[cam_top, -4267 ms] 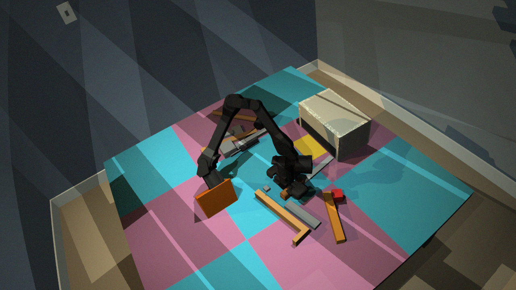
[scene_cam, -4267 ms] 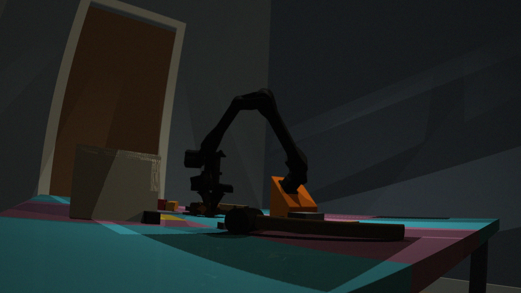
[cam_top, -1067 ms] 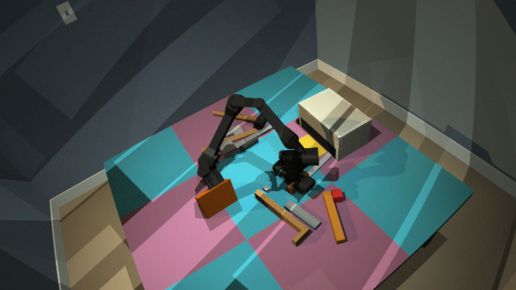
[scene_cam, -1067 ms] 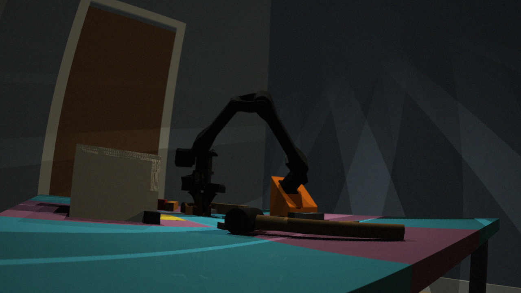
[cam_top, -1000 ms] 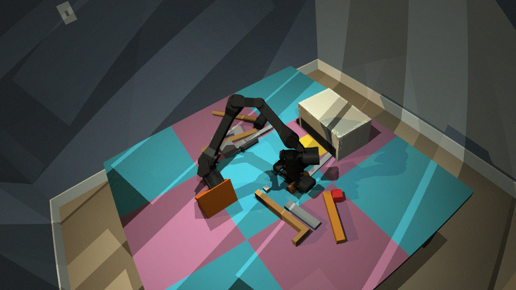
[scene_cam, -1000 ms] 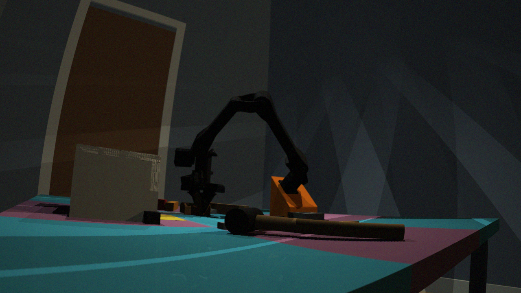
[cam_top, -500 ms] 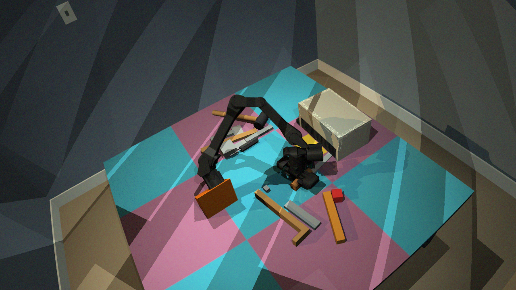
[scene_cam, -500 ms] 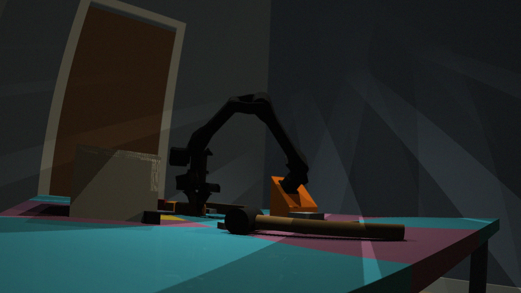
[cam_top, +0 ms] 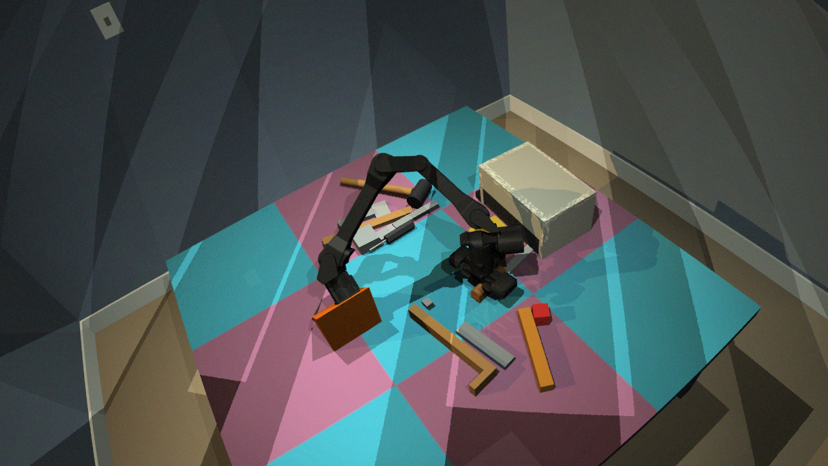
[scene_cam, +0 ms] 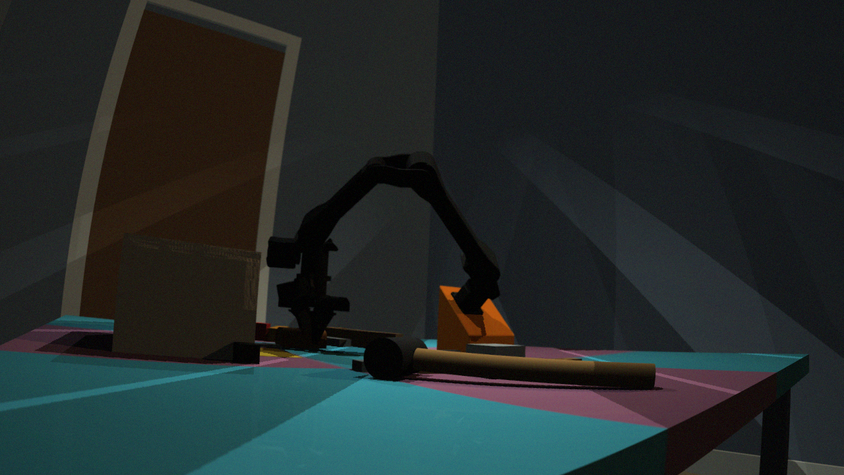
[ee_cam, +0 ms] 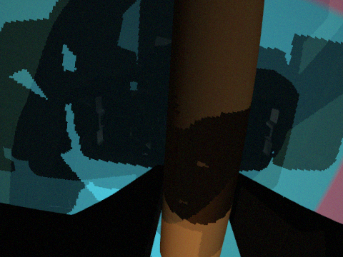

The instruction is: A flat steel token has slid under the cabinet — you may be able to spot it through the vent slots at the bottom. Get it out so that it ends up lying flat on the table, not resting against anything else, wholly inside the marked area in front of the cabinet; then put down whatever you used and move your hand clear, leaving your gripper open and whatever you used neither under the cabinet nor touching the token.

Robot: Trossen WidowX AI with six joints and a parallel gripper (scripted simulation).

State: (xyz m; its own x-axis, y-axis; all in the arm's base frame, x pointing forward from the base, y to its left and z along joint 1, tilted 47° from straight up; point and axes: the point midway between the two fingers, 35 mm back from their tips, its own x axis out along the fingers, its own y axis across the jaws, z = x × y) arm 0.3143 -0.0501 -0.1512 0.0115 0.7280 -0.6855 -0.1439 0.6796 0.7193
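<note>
Now: the small grey cube 140 mm behind my gripper tip and 70 mm to the left of it. Also, from my gripper tip: orange bar (220 mm to the right, 20 mm behind, 10 mm above); grey bar (130 mm to the right, 110 mm behind); red cube (160 mm to the right, 50 mm ahead, 10 mm above).
</note>
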